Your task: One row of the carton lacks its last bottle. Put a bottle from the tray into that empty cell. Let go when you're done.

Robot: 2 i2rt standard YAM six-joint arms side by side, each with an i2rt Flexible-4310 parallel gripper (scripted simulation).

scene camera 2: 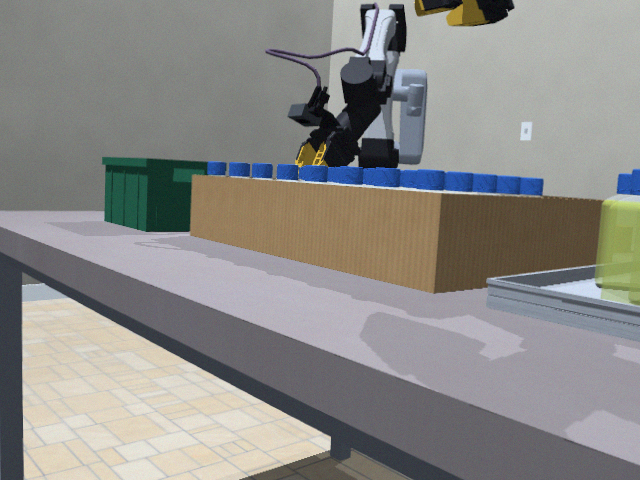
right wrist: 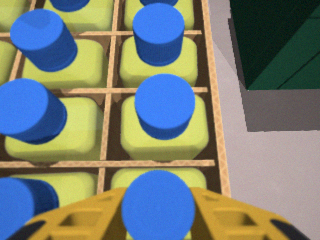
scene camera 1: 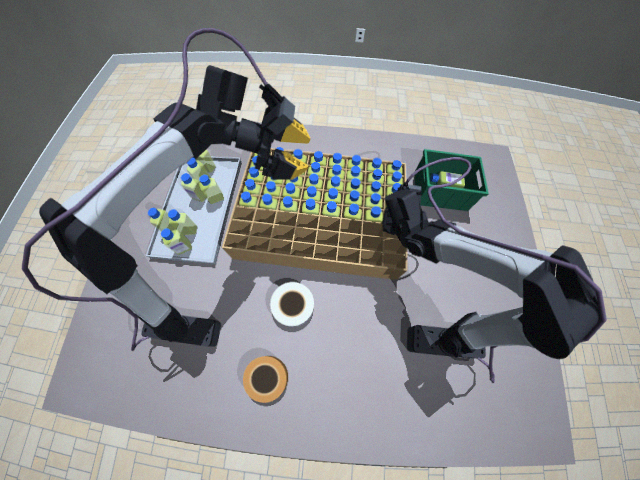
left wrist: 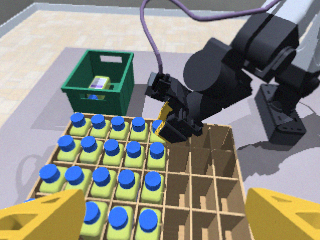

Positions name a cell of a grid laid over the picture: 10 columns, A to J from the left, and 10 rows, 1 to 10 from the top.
Scene:
brown carton: scene camera 2 G6; right wrist G7; scene camera 1 E6; left wrist G7

